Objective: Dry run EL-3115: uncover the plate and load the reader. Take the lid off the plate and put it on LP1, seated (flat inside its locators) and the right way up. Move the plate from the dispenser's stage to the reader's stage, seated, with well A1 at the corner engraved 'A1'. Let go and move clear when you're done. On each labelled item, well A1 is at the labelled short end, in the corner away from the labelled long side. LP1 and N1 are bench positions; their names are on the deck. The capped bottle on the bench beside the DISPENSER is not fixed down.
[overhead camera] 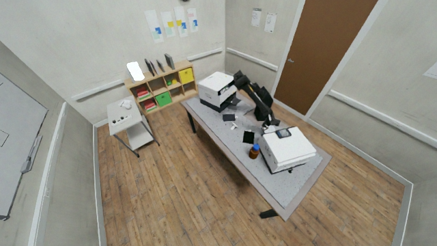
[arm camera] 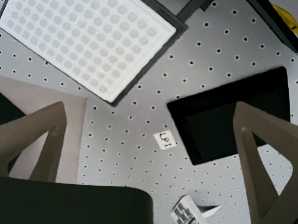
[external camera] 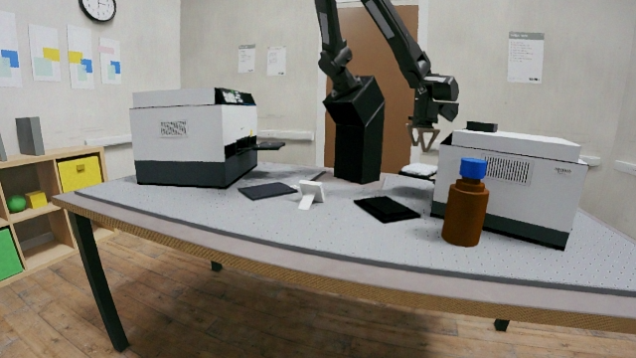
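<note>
Now: the white well plate 6 cm behind my hand, 3 cm to the left of it and 8 cm below it.
</note>
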